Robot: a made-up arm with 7 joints.
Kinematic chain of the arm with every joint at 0, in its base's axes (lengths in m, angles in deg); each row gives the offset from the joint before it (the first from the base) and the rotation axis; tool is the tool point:
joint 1: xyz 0 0 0.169 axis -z
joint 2: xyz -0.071 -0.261 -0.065 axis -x
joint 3: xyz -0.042 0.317 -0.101 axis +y
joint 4: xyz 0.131 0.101 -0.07 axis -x
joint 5: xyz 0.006 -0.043 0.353 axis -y
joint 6: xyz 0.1 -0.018 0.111 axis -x
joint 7: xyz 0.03 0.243 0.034 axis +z
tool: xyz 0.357 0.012 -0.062
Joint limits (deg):
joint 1: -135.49..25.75
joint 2: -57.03..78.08
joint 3: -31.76..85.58
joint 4: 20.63..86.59
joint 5: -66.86..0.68
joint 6: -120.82..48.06
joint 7: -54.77..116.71
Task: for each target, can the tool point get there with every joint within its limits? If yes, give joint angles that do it. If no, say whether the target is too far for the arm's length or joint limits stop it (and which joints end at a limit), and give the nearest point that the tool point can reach.
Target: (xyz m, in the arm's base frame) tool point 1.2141 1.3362 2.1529
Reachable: no: too far | nearest point 0.5147 0.6423 1.1599 | short by 1.399 m
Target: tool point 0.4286 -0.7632 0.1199
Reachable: no: joint limits stop it (at a limit: joint 1, joint 3, joint 4, joint 5) | nearest point 0.2248 -0.6860 0.1227 | short by 0.218 m
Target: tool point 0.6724 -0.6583 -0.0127
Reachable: no: joint limits stop it (at a limit: joint 2, joint 4, joint 5, joint 6) | nearest point 0.6138 -0.6010 -0.1553 | short by 0.164 m
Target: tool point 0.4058 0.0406 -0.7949
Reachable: yes | joints -41.92 48.81 61.01 45.41 -21.04 -50.28 -24.07
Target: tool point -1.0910 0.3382 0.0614
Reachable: yes | joints -97.72 -14.57 23.33 75.15 -34.06 -71.75 81.97
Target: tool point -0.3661 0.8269 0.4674
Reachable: yes | joints -4.96 -39.09 75.63 55.00 -6.70 -2.66 90.16
